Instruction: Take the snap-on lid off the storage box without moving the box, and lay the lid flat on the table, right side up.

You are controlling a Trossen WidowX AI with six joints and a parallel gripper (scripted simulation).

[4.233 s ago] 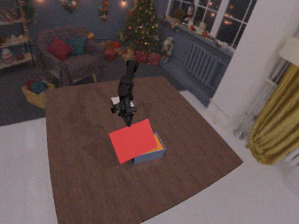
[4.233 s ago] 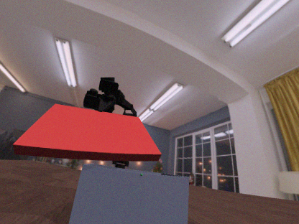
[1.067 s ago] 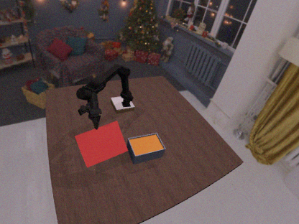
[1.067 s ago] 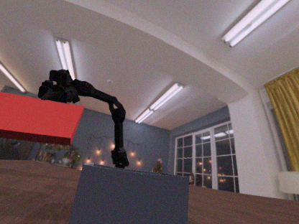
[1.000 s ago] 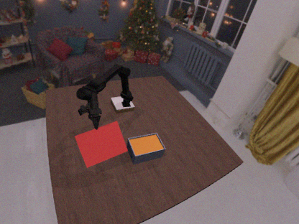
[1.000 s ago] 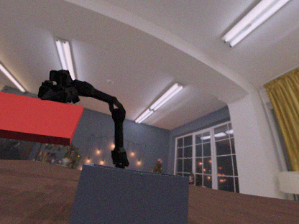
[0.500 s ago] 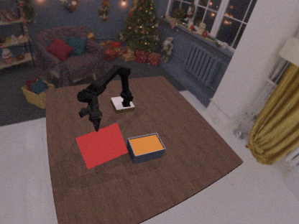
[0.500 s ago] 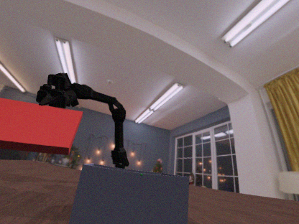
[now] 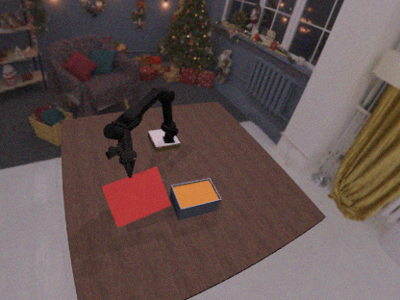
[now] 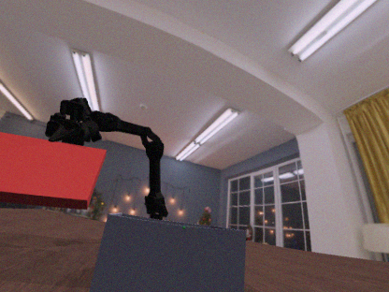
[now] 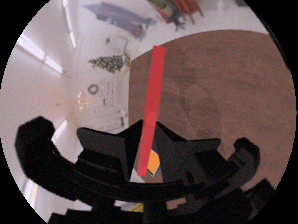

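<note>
Right now the red lid is 6 cm ahead of my gripper tip, 5 cm below it and 2 cm to the left of it. The rest, counted from my gripper tip: blue storage box 29 cm to the left, 15 cm below, 5 cm ahead.
</note>
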